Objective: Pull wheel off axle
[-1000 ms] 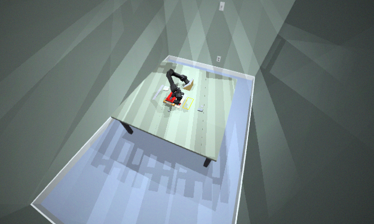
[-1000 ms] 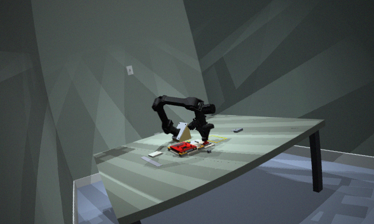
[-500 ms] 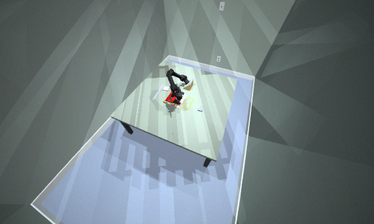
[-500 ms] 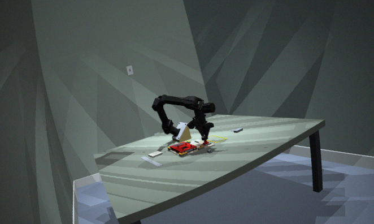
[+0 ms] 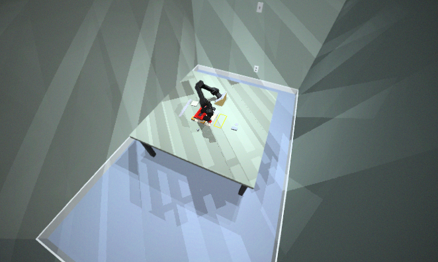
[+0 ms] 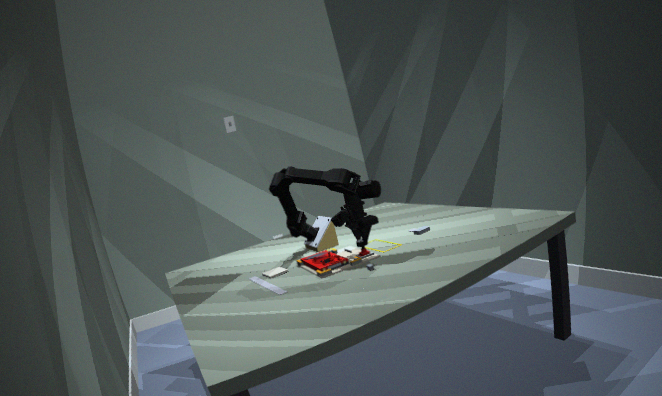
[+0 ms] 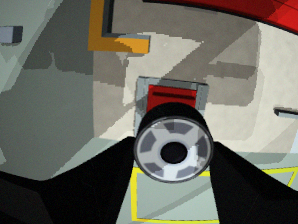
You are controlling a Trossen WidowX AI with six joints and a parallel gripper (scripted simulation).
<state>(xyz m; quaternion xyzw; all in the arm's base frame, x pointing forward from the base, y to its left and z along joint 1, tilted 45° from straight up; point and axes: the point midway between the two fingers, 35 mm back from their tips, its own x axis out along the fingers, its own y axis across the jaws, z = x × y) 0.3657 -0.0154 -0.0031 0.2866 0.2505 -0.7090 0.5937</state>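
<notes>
Now: the upright axle 20 mm below my gripper tip. The rest, counted from my gripper tip: dark wheel: right at my gripper tip; flat grey strip: 340 mm to the right, 130 mm behind, 50 mm below; grey block: 280 mm to the left, 40 mm below, 10 mm ahead.
</notes>
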